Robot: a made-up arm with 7 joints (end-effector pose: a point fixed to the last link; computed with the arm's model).
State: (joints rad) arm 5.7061 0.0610 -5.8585 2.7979 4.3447 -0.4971 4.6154
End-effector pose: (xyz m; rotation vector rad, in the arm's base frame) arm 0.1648 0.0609 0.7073 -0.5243 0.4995 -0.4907
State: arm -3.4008 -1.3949 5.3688 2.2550 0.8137 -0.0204 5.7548
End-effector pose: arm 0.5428 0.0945 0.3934 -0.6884 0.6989 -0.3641
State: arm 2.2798 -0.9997 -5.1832 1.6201 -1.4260 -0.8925 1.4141
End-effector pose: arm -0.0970 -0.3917 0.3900 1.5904 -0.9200 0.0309
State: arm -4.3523 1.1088 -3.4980 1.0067 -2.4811 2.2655 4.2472
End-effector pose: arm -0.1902 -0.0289 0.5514 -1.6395 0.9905 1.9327
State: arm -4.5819 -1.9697 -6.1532 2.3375 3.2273 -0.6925 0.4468
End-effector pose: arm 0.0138 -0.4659 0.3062 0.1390 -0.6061 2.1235
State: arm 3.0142 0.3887 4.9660 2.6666 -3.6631 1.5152 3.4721
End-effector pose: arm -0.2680 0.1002 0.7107 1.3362 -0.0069 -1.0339
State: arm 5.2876 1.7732 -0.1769 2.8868 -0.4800 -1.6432 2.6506
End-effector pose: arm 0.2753 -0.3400 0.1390 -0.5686 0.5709 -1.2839
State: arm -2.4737 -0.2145 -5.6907 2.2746 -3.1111 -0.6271 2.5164
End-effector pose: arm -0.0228 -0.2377 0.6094 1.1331 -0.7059 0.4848
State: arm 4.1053 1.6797 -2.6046 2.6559 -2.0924 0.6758 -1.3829
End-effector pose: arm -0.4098 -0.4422 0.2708 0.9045 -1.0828 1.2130
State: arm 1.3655 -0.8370 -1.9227 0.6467 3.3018 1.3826 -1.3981
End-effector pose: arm 0.3126 -0.1638 0.0942 0.2510 1.7213 -1.1190
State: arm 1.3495 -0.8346 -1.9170 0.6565 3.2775 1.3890 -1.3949
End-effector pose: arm 0.3131 -0.1710 0.0992 0.2529 1.6872 -1.1384
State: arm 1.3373 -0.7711 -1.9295 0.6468 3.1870 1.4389 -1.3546
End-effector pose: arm 0.3097 -0.1808 0.1091 0.1945 1.5690 -1.2018
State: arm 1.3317 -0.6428 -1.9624 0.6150 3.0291 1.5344 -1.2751
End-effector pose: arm 0.3027 -0.1886 0.1253 0.0620 1.3663 -1.2699
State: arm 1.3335 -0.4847 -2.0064 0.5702 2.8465 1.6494 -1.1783
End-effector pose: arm 0.2941 -0.1882 0.1439 -0.1127 1.1441 -1.2804
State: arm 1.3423 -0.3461 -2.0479 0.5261 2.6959 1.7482 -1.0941
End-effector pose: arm 0.2861 -0.1806 0.1576 -0.2676 0.9797 -1.2345
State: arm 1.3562 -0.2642 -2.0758 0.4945 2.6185 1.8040 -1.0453
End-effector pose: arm 0.2808 -0.1726 0.1631 -0.3540 0.9047 -1.1875
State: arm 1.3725 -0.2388 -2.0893 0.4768 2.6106 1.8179 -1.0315
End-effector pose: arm 0.2787 -0.1680 0.1620 -0.3738 0.8988 -1.1704
